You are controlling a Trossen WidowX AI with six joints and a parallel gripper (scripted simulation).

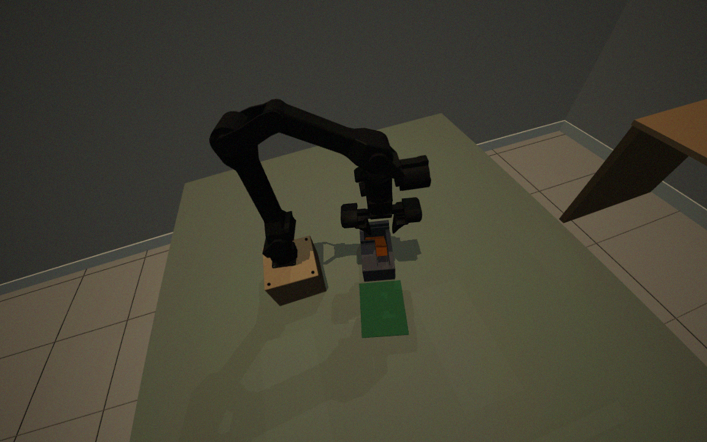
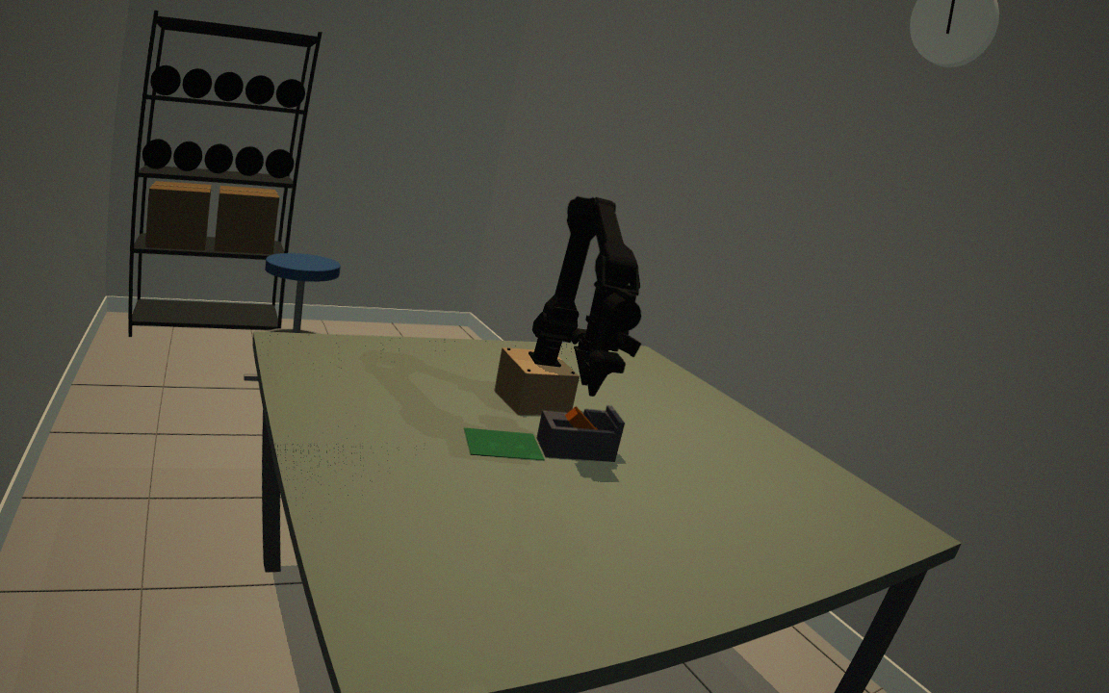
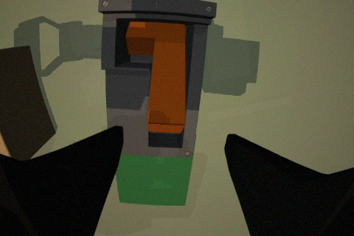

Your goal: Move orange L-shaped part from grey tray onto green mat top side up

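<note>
Now: the orange L-shaped part 20 mm behind my gripper tip, 30 mm to the left of it and 100 mm below it. The rest, counted from my gripper tip: green mat: 30 mm behind, 140 mm to the right, 160 mm below.
</note>
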